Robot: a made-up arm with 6 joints.
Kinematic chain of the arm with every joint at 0, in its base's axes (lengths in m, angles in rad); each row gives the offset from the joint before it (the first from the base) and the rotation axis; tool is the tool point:
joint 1: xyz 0 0 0.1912 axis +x
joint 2: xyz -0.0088 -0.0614 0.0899 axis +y
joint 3: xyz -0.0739 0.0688 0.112 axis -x
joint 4: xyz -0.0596 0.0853 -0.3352 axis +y
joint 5: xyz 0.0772 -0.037 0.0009 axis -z
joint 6: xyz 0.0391 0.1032 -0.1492 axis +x
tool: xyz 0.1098 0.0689 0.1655
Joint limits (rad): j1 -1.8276..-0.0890 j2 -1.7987..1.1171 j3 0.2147..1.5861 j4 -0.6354..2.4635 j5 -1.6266..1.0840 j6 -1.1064..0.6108
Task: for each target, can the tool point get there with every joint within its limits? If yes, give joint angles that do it. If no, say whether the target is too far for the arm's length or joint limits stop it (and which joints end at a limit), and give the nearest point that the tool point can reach.
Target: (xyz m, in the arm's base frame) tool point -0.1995 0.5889 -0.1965
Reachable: no: joint limits stop it (at a limit: joint 1, joint 3, joint 4, joint 6) | nearest point -0.1703 0.2770 -0.1035 | short by 0.327 m
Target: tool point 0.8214 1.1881 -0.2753
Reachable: no: too far | nearest point 0.4129 0.3714 0.0749 | short by 0.978 m
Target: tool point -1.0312 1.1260 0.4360
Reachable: no: too far | nearest point -0.4766 0.5069 0.3850 | short by 0.833 m
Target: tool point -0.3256 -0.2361 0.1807
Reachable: yes | joints -0.9162 0.4166 0.7096 2.0832 -0.6205 0.4063
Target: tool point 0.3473 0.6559 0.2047
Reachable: no: joint limits stop it (at a limit: joint 1, joint 2, joint 6) | nearest point 0.3052 0.4396 0.2316 | short by 0.222 m
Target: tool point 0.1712 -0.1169 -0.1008
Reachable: yes | joints -0.9641 -1.0035 0.4397 1.6909 -0.7330 -0.6993
